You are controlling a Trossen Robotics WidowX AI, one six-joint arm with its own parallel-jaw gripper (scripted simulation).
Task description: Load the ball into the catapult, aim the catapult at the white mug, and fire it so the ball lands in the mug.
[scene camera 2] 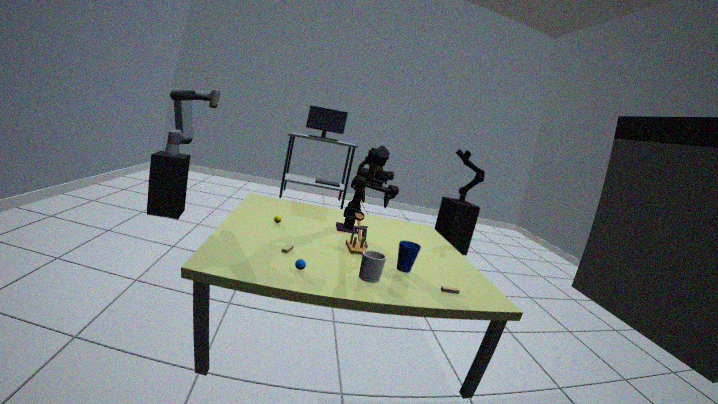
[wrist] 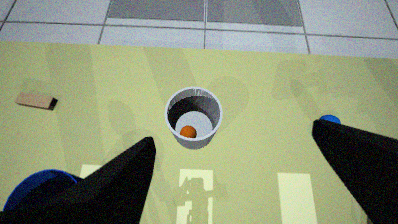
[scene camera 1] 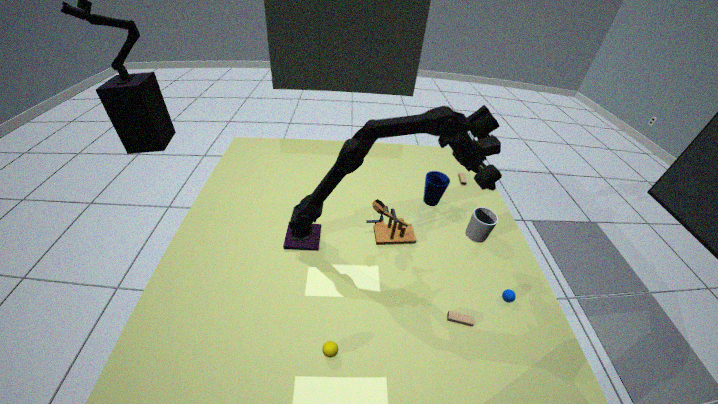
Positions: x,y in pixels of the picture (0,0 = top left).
My gripper shows in scene camera 2, in the wrist view and in scene camera 1 (486,180). The same spot on my gripper: (wrist: 122,183) is (scene camera 2: 386,199).
